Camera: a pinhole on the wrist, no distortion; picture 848 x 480 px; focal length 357.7 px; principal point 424.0 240.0 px. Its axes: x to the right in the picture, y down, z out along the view. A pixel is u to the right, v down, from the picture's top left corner.
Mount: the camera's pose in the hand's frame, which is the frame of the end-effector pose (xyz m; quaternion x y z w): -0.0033 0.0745 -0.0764 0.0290 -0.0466 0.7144 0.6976
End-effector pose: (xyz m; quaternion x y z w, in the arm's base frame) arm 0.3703 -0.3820 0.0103 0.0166 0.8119 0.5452 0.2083
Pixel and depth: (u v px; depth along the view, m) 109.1 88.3 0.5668
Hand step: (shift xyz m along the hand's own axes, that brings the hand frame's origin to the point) 0.2361 -0.4768 0.4401
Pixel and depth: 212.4 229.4 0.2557
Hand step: 0.0020 -0.1031 0.1619
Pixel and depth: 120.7 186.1 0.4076
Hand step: 0.0571 -0.3113 0.2936
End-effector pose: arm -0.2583 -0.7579 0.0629 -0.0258 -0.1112 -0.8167 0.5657
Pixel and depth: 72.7 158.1 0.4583
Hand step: 0.1020 -0.4196 0.3340
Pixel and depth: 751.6 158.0 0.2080
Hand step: 0.0347 0.2427 0.1519
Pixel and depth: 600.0 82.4 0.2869
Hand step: 0.1127 0.1869 0.2271
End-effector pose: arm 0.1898 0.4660 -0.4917 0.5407 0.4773 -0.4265 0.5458
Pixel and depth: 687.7 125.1 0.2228
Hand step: 0.0589 0.2155 0.1644
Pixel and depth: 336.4 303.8 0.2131
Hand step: -0.0450 -0.0010 0.1289
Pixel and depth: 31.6 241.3 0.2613
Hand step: -0.0032 -0.2384 0.1528
